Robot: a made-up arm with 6 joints. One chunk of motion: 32 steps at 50 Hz.
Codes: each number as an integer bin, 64 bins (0 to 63) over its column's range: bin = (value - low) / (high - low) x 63, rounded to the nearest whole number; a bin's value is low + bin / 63 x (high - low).
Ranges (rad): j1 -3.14..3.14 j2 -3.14..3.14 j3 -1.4..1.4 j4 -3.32..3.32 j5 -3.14..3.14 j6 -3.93..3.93
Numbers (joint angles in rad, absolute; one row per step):
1: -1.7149 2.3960 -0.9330 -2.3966 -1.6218 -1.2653
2: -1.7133 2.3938 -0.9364 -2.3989 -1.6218 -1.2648
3: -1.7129 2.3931 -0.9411 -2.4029 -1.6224 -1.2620
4: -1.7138 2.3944 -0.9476 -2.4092 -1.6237 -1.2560
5: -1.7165 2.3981 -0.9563 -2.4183 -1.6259 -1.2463
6: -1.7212 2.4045 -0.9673 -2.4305 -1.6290 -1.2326
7: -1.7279 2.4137 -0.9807 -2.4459 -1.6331 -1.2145
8: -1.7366 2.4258 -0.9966 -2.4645 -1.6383 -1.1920
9: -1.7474 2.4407 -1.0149 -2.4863 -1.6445 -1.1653
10: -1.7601 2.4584 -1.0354 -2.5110 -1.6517 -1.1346
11: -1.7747 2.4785 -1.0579 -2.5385 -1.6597 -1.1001
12: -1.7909 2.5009 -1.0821 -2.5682 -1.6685 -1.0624
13: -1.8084 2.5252 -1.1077 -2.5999 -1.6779 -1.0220
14: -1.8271 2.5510 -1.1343 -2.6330 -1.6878 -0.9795
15: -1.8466 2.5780 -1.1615 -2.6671 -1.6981 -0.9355
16: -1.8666 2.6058 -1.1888 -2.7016 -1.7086 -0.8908
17: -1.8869 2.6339 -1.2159 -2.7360 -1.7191 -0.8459
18: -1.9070 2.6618 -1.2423 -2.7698 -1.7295 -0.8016
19: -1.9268 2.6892 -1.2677 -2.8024 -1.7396 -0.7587
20: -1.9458 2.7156 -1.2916 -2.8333 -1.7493 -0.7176
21: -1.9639 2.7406 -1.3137 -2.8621 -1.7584 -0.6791
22: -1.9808 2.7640 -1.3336 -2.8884 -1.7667 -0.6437
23: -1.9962 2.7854 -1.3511 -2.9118 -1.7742 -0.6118
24: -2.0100 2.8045 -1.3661 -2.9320 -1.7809 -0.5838
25: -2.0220 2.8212 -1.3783 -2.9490 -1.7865 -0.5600
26: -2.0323 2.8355 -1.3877 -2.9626 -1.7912 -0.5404
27: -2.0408 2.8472 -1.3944 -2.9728 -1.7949 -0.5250
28: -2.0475 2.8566 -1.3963 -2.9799 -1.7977 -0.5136
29: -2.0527 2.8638 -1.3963 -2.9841 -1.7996 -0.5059
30: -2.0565 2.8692 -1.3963 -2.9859 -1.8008 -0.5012
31: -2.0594 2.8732 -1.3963 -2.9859 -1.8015 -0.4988
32: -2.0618 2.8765 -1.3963 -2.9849 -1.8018 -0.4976
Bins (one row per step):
1: 14 56 11 9 15 21
2: 14 56 10 9 15 21
3: 14 56 10 9 15 21
4: 14 56 10 9 15 21
5: 14 56 10 9 15 22
6: 14 56 10 8 15 22
7: 14 56 9 8 15 22
8: 14 56 9 8 15 22
9: 14 56 9 8 15 22
10: 14 56 8 8 15 22
11: 14 56 8 7 15 23
12: 14 57 7 7 15 23
13: 13 57 7 7 15 23
14: 13 57 6 7 15 24
15: 13 57 5 6 14 24
16: 13 58 5 6 14 24
17: 13 58 4 6 14 25
18: 12 58 4 5 14 25
19: 12 58 3 5 14 25
20: 12 59 2 5 14 26
21: 12 59 2 4 14 26
22: 12 59 1 4 14 26
23: 11 59 1 4 14 27
24: 11 60 1 4 14 27
25: 11 60 0 4 14 27
26: 11 60 0 3 14 27
27: 11 60 0 3 13 27
28: 11 60 0 3 13 27
29: 11 60 0 3 13 27
30: 11 60 0 3 13 27
31: 11 60 0 3 13 28
32: 11 60 0 3 13 28

